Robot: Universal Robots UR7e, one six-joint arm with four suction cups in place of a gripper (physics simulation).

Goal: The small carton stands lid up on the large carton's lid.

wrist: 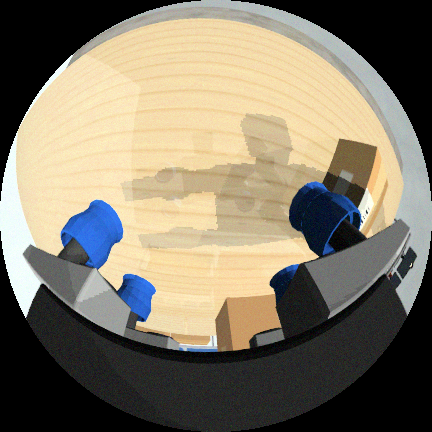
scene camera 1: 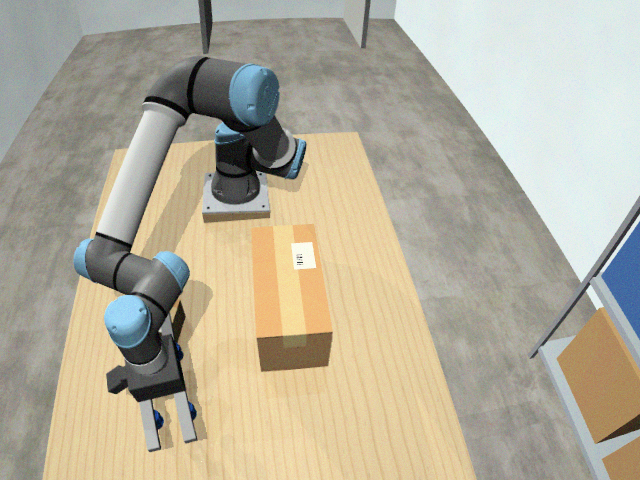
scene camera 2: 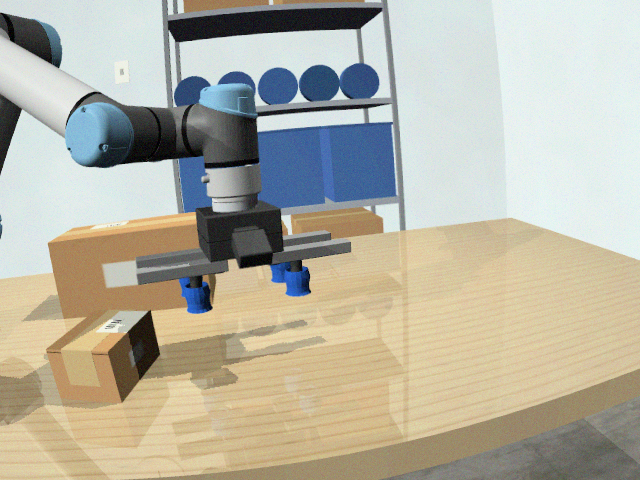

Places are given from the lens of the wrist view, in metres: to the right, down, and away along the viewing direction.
suction head point(wrist: 316, 212): 0.05, 0.00, 0.05
small carton point(wrist: 356, 170): 0.17, -0.05, 0.09
large carton point(wrist: 239, 318): 0.05, 0.20, 0.22
The marked spots on the small carton and the suction head are 0.14 m apart.
